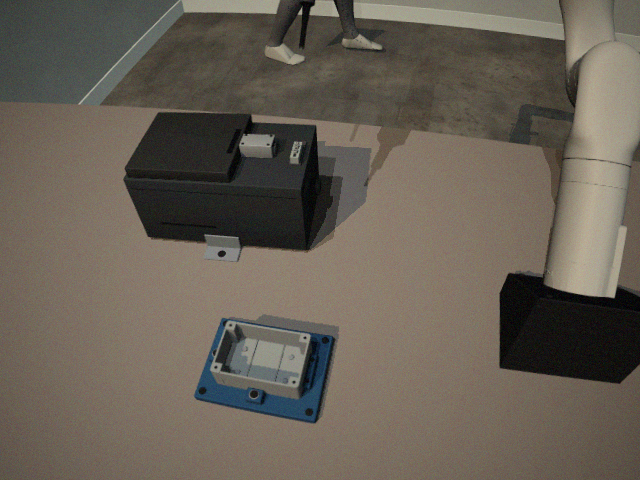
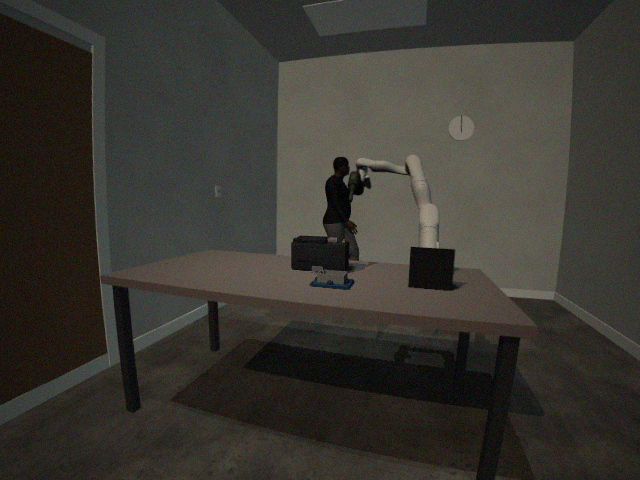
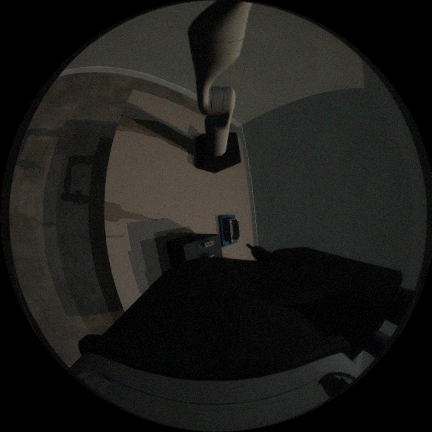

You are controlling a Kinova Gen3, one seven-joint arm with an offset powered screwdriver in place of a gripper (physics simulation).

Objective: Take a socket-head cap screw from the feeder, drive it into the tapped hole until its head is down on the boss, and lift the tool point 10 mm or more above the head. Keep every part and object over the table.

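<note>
My screwdriver [image 1: 301,45] [image 2: 351,198] [image 3: 249,246] points down, high above the table, well apart from the feeder and the housing. Its tip is too small and dark to tell if it bears a screw. The black feeder [image 1: 222,209] [image 2: 319,256] stands at the back left, with a small light block [image 1: 258,146] and a white slotted piece [image 1: 296,152] on top. No loose screw can be made out. An open light grey housing [image 1: 258,381] [image 2: 331,276] sits on a blue plate [image 1: 209,395] [image 2: 330,284]. Holes show at its corners and on a small blue block [image 1: 253,396]; which is the tapped hole, I cannot tell.
A grey angle bracket [image 1: 222,241] with a dark hole stands at the feeder's front. A black block [image 1: 573,338] [image 2: 431,268] [image 3: 216,162] stands at the arm's base on the right. A person [image 2: 337,198] stands behind the table.
</note>
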